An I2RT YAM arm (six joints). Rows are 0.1 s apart.
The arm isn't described. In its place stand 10 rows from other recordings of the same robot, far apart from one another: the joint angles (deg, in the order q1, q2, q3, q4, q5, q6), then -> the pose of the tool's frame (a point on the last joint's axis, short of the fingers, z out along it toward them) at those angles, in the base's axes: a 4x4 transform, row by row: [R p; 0 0 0 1], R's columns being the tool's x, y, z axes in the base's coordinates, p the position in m.
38.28 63.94 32.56 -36.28 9.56 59.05 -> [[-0.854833 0.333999 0.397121 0.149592], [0.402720 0.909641 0.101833 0.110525], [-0.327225 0.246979 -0.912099 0.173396], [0 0 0 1]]
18.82 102.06 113.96 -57.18 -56.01 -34.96 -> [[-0.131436 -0.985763 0.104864 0.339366], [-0.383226 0.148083 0.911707 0.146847], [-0.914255 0.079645 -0.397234 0.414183], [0 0 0 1]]
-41.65 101.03 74.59 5.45 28.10 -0.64 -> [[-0.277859 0.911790 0.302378 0.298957], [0.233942 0.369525 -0.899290 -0.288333], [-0.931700 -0.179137 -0.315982 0.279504], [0 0 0 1]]
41.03 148.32 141.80 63.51 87.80 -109.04 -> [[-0.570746 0.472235 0.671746 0.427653], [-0.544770 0.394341 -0.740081 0.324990], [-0.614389 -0.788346 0.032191 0.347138], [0 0 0 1]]
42.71 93.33 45.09 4.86 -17.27 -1.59 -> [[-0.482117 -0.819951 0.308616 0.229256], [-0.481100 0.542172 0.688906 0.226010], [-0.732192 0.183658 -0.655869 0.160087], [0 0 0 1]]
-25.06 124.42 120.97 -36.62 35.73 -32.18 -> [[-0.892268 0.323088 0.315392 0.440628], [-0.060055 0.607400 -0.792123 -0.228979], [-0.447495 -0.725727 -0.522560 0.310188], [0 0 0 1]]
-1.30 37.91 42.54 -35.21 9.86 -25.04 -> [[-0.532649 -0.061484 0.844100 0.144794], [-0.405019 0.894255 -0.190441 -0.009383], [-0.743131 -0.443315 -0.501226 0.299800], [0 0 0 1]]
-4.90 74.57 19.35 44.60 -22.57 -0.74 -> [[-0.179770 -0.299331 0.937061 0.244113], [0.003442 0.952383 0.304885 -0.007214], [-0.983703 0.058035 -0.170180 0.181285], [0 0 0 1]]
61.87 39.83 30.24 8.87 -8.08 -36.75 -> [[0.557312 -0.756233 0.342803 0.079542], [-0.214015 0.268079 0.939325 0.159396], [-0.802247 -0.596862 -0.012441 0.299569], [0 0 0 1]]
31.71 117.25 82.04 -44.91 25.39 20.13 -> [[-0.928787 -0.098644 0.357246 0.343091], [-0.208387 0.936120 -0.283292 0.194038], [-0.306480 -0.337563 -0.890012 0.151377], [0 0 0 1]]
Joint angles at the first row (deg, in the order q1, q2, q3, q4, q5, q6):
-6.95, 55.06, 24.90, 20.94, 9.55, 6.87
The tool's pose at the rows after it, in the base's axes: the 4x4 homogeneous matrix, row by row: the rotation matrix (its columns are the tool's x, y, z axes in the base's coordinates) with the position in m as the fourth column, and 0 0 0 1 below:
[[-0.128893 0.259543 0.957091 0.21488], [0.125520 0.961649 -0.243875 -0.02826], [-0.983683 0.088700 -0.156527 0.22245], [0 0 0 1]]
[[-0.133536 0.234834 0.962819 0.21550], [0.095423 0.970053 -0.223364 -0.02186], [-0.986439 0.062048 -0.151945 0.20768], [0 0 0 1]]
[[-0.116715 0.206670 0.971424 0.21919], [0.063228 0.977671 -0.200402 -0.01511], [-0.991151 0.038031 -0.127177 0.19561], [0 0 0 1]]
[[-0.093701 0.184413 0.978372 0.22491], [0.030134 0.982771 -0.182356 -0.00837], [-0.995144 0.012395 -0.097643 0.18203], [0 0 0 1]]
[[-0.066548 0.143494 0.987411 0.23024], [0.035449 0.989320 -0.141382 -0.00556], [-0.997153 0.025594 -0.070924 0.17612], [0 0 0 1]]
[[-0.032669 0.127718 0.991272 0.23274], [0.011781 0.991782 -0.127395 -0.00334], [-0.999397 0.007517 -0.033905 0.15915], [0 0 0 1]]
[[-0.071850 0.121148 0.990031 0.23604], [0.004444 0.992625 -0.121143 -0.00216], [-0.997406 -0.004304 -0.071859 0.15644], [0 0 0 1]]
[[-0.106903 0.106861 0.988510 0.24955], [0.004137 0.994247 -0.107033 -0.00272], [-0.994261 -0.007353 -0.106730 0.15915], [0 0 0 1]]
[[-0.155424 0.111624 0.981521 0.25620], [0.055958 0.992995 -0.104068 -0.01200], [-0.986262 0.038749 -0.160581 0.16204], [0 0 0 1]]
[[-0.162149 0.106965 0.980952 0.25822], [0.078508 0.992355 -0.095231 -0.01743], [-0.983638 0.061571 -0.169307 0.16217], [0 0 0 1]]
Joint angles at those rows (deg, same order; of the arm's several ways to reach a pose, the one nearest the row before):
-6.18, 56.64, 20.93, 26.62, 8.01, 6.43
-4.39, 59.10, 18.07, 32.19, 8.57, 4.93
-2.47, 63.29, 15.91, 39.98, 9.11, 3.38
-0.57, 69.74, 14.12, 49.93, 9.94, 1.70
-0.15, 74.26, 13.77, 56.38, 7.97, 2.04
0.35, 83.00, 11.78, 69.26, 7.67, 0.69
0.61, 83.33, 12.65, 66.52, 7.57, 0.30
0.29, 84.42, 16.16, 62.09, 6.43, 0.27
-2.15, 83.41, 18.63, 55.52, 3.85, 2.88
-3.60, 83.70, 19.24, 54.70, 1.92, 3.91

